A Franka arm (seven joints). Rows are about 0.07 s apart.
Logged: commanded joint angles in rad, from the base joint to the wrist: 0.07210, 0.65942, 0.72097, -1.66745, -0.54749, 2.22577, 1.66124; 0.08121, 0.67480, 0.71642, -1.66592, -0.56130, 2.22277, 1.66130; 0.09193, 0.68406, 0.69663, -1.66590, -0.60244, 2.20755, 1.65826; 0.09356, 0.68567, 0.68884, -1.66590, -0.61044, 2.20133, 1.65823; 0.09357, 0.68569, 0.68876, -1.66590, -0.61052, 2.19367, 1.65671; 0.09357, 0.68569, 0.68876, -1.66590, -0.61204, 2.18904, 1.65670; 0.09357, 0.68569, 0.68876, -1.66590, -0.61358, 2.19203, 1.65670; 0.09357, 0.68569, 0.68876, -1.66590, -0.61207, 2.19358, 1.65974; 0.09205, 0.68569, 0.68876, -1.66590, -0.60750, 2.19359, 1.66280; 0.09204, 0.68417, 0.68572, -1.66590, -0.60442, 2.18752, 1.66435; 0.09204, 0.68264, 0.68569, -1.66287, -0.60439, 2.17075, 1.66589; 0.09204, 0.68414, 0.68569, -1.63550, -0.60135, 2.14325, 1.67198; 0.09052, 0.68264, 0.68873, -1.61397, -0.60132, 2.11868, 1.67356; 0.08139, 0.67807, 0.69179, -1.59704, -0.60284, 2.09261, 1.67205; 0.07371, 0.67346, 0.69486, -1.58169, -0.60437, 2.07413, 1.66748; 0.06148, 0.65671, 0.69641, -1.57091, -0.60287, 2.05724, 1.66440; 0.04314, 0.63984, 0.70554, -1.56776, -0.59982, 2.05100, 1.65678
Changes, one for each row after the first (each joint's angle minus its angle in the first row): 0.00911, 0.01538, -0.00455, 0.00153, -0.01381, -0.00300, 0.00006; 0.01983, 0.02464, -0.02434, 0.00155, -0.05495, -0.01822, -0.00298; 0.02146, 0.02625, -0.03213, 0.00155, -0.06295, -0.02444, -0.00301; 0.02147, 0.02627, -0.03221, 0.00155, -0.06303, -0.03210, -0.00453; 0.02147, 0.02627, -0.03221, 0.00155, -0.06455, -0.03673, -0.00454; 0.02147, 0.02627, -0.03221, 0.00155, -0.06609, -0.03374, -0.00454; 0.02147, 0.02627, -0.03221, 0.00155, -0.06458, -0.03219, -0.00150; 0.01995, 0.02627, -0.03221, 0.00155, -0.06001, -0.03218, 0.00156; 0.01994, 0.02475, -0.03525, 0.00155, -0.05693, -0.03825, 0.00311; 0.01994, 0.02322, -0.03528, 0.00458, -0.05690, -0.05502, 0.00465; 0.01994, 0.02472, -0.03528, 0.03195, -0.05386, -0.08252, 0.01074; 0.01842, 0.02322, -0.03224, 0.05348, -0.05383, -0.10709, 0.01232; 0.00929, 0.01865, -0.02918, 0.07041, -0.05535, -0.13316, 0.01081; 0.00161, 0.01404, -0.02611, 0.08576, -0.05688, -0.15164, 0.00624; -0.01062, -0.00271, -0.02456, 0.09654, -0.05538, -0.16853, 0.00316; -0.02896, -0.01958, -0.01543, 0.09969, -0.05233, -0.17477, -0.00446
